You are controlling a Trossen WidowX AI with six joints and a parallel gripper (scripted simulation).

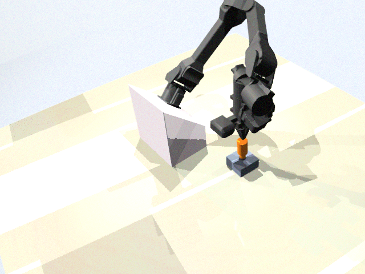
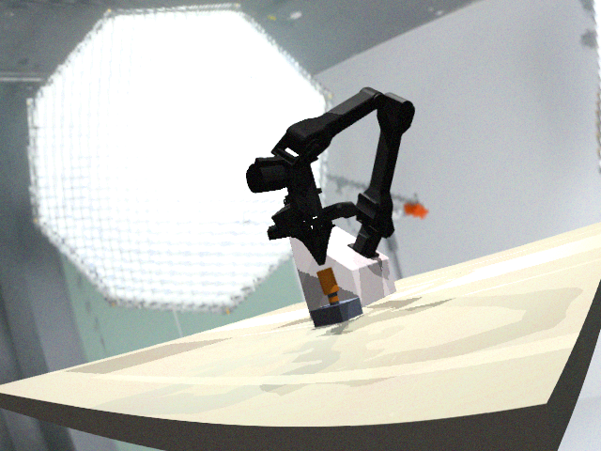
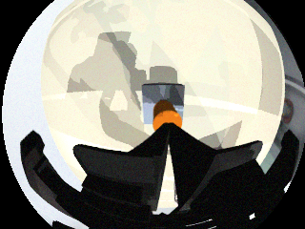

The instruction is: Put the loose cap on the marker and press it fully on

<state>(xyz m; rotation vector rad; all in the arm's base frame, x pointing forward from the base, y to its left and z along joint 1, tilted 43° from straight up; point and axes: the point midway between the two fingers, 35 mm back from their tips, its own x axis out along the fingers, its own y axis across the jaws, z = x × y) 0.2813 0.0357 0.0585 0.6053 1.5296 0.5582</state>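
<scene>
Right now my gripper tip is 10 cm above the holder block. From my gripper tip the other things lie so: cap: 3 cm below.
</scene>
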